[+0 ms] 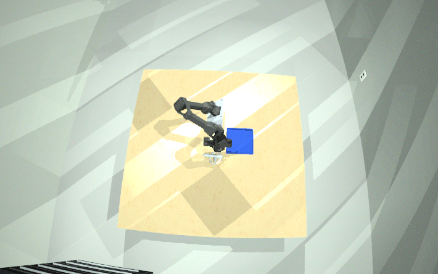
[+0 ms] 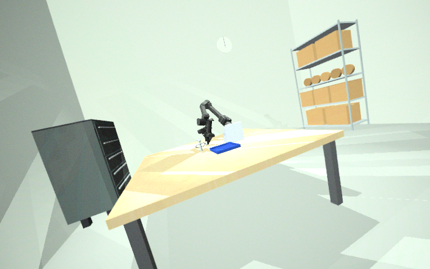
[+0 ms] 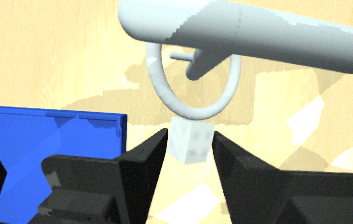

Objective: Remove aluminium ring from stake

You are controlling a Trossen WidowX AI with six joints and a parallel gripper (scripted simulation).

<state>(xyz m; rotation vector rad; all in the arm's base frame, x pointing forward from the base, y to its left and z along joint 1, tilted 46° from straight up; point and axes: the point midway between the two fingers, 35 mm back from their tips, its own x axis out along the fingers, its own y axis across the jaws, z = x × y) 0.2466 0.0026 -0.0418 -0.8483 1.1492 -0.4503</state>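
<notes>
Now: gripper tip 50 mm short of the aluminium ring. Round my gripper tip: blue tray: 100 mm behind, 150 mm to the left, 40 mm below.
</notes>
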